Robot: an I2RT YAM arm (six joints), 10 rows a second.
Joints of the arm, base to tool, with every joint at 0 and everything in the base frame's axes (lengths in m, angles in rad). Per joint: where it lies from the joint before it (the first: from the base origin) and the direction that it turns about. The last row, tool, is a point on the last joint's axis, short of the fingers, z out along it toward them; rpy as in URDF.
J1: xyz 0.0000 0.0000 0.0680 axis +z
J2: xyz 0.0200 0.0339 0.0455 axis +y
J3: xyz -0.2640 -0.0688 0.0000 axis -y
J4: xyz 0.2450 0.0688 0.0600 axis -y
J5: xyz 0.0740 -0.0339 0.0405 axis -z
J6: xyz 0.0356 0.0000 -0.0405 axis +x
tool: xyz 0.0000 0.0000 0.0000 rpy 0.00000 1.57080 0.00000
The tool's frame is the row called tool.
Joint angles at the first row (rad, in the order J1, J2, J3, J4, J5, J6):
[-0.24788, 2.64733, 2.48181, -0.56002, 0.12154, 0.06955]
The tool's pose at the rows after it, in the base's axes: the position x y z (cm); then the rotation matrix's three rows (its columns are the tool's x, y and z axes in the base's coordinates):
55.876 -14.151 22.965; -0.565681 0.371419 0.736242; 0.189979 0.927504 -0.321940; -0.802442 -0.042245 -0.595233
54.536 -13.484 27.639; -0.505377 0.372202 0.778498; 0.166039 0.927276 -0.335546; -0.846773 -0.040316 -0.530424
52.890 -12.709 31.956; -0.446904 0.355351 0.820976; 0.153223 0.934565 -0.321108; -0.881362 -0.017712 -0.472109
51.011 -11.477 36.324; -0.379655 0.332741 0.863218; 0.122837 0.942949 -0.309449; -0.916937 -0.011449 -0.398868
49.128 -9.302 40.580; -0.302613 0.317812 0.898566; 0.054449 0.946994 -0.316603; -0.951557 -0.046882 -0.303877
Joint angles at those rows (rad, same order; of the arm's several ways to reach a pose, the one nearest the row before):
[-0.23951, 2.55053, 2.44837, -0.54257, 0.13853, 0.05087]
[-0.23310, 2.44712, 2.41661, -0.53544, 0.14718, 0.04532]
[-0.22746, 2.35024, 2.39255, -0.53841, 0.12805, 0.04892]
[-0.21315, 2.25407, 2.37422, -0.53359, 0.12013, 0.04005]
[-0.17614, 2.16457, 2.36275, -0.51081, 0.15486, 0.00058]

